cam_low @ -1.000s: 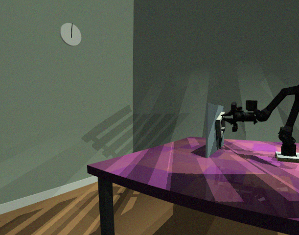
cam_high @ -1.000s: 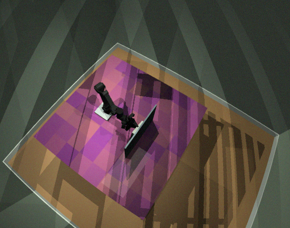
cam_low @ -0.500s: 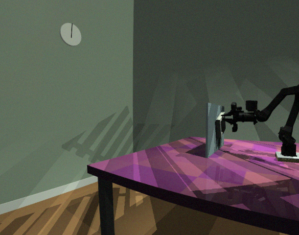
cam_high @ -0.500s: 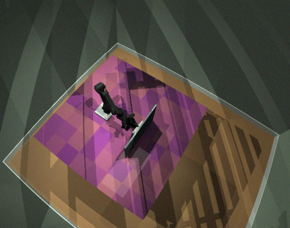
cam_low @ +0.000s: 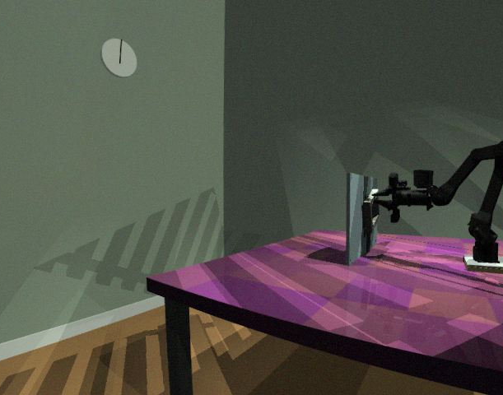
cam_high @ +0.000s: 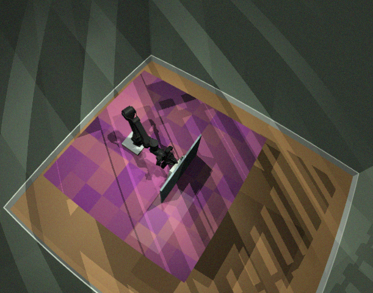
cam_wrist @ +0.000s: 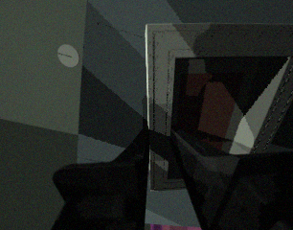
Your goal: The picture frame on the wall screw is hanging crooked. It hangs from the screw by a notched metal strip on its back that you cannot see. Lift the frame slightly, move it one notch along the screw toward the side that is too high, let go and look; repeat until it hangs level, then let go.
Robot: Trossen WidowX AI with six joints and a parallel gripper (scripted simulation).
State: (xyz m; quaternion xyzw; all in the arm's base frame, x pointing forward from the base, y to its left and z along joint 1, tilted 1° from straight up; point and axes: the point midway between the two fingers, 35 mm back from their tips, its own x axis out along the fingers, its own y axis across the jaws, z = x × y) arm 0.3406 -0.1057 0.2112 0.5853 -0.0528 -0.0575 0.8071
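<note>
Right now my gripper tip is 50 mm above the picture frame, 20 mm to the left of it and 10 mm short of it. The rest, counted from my gripper tip: wall panel 70 mm below, 20 mm ahead.
</note>
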